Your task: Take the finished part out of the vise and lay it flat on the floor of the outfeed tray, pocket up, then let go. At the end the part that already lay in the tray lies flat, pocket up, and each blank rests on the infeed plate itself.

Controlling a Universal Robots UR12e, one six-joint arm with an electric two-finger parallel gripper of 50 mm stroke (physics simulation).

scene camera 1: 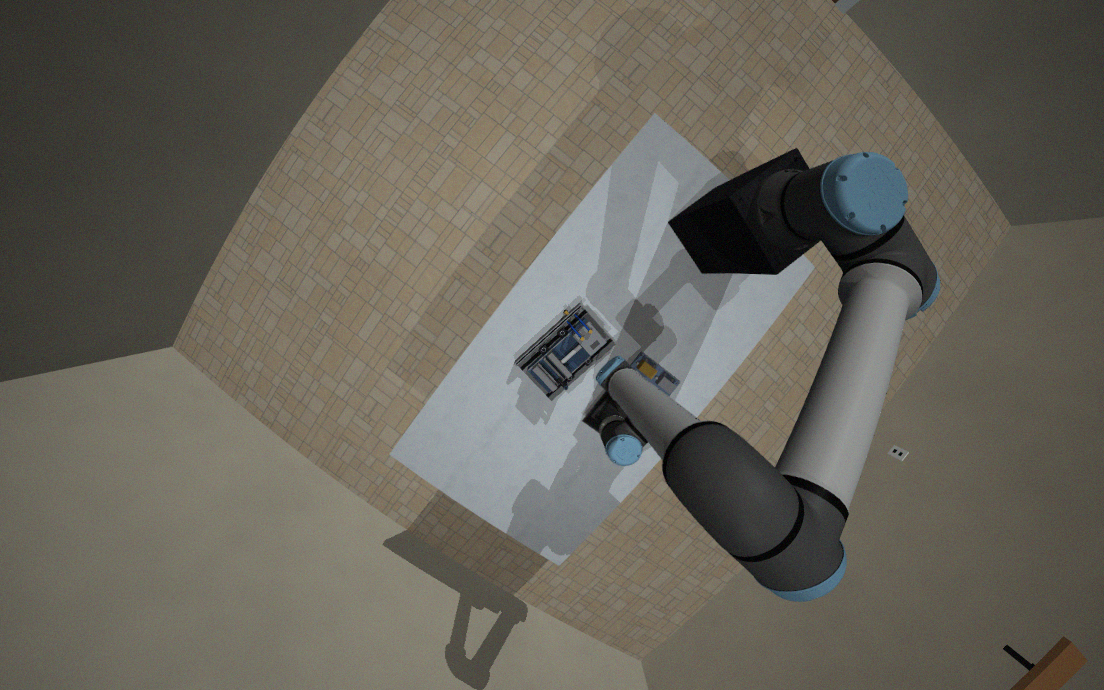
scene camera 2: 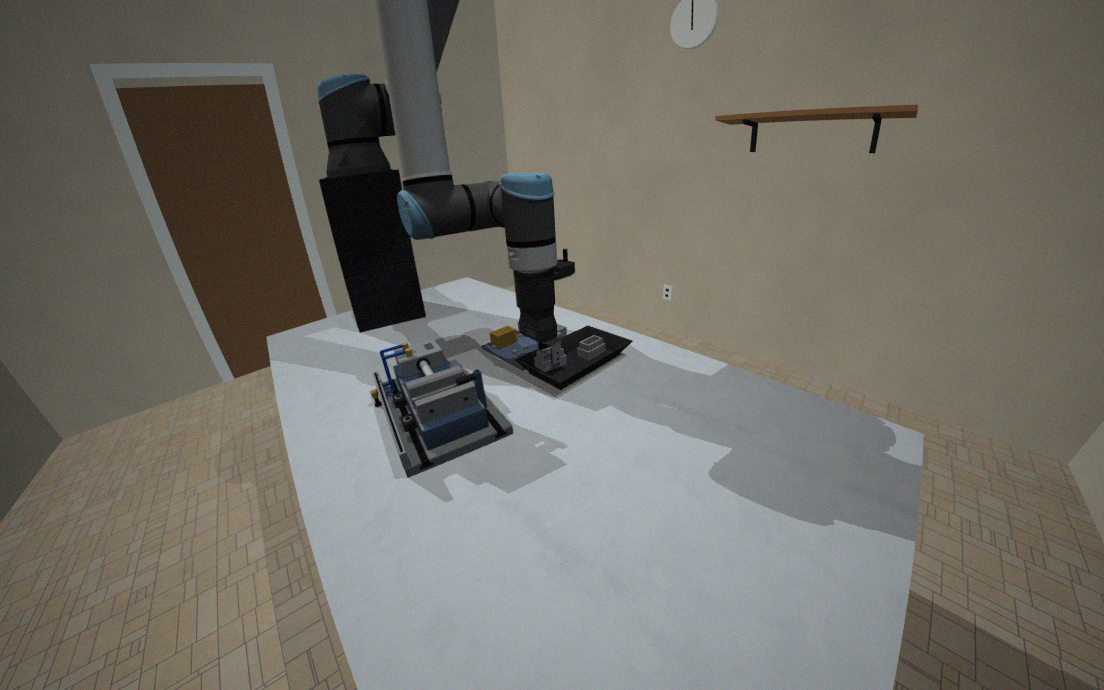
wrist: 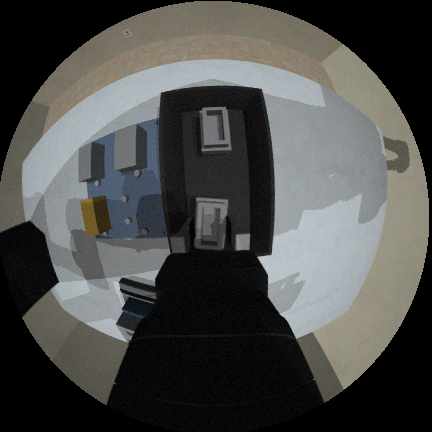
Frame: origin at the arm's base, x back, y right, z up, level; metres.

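Where they show: gripper, fingertip midpoint: [scene camera 2: 549,358] [wrist: 210,224]; arm's base, origin of the base link: [scene camera 1: 788,211] [scene camera 2: 359,174].
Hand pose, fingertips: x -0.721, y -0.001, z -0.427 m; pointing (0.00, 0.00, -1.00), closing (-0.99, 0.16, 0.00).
Things, the pixels of their top centre, and the offset from my fingertips.
- finished part, middle of its top: [wrist: 210,227] [scene camera 2: 549,349] dy -0.002, dx -0.001, dz +0.021 m
- yellow block, middle of its top: [wrist: 88,217] [scene camera 2: 503,330] [scene camera 1: 648,370] dy -0.049, dx +0.194, dz +0.000 m
- blue infeed plate, middle of its top: [wrist: 116,182] [scene camera 2: 530,342] [scene camera 1: 646,386] dy -0.088, dx +0.139, dz -0.036 m
- vise, middle of its top: [scene camera 2: 426,367] [scene camera 1: 567,357] dy +0.230, dx +0.104, dz +0.055 m
The finished part [wrist: 211,245], a light grey block with its pocket up, is between the fingers of my gripper [wrist: 210,224] [scene camera 2: 551,356], which is shut on it. It looks level, low inside the black outfeed tray [wrist: 266,175] [scene camera 2: 561,381], at the end nearer the vise; whether it touches the tray floor I cannot tell. The other part [wrist: 215,147] [scene camera 2: 591,349] lies flat, pocket up, at the tray's far end, apart from the held one. Two grey blanks [wrist: 127,149] [wrist: 88,165] and a yellow block [wrist: 90,217] [scene camera 2: 503,336] sit on the blue infeed plate [wrist: 112,192].
The vise [scene camera 2: 443,406] [scene camera 1: 565,351] stands beside the tray and plate, with blue hoses at its back. The infeed plate adjoins the tray's left wall in the wrist view. The tray walls rise close around the fingers. Small round pegs stand on the plate.
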